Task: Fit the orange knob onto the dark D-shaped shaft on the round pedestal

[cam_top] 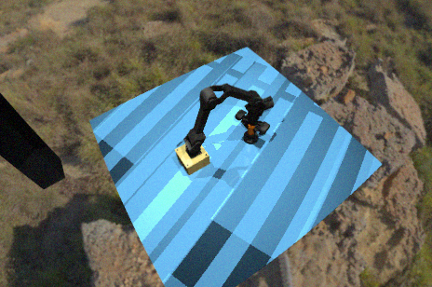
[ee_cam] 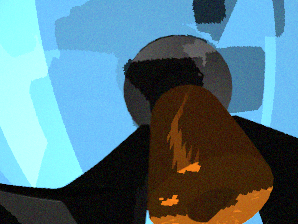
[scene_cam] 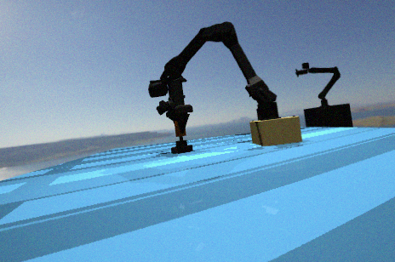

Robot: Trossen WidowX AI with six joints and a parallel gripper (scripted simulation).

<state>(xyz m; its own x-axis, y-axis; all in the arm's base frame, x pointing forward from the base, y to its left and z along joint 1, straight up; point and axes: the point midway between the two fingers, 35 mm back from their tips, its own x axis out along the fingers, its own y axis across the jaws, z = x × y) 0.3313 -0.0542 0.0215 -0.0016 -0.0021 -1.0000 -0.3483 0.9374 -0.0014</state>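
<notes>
Now: gripper tip 20 mm below the orange knob. From my gripper tip the other things lie so: pedestal 40 mm below.
</notes>
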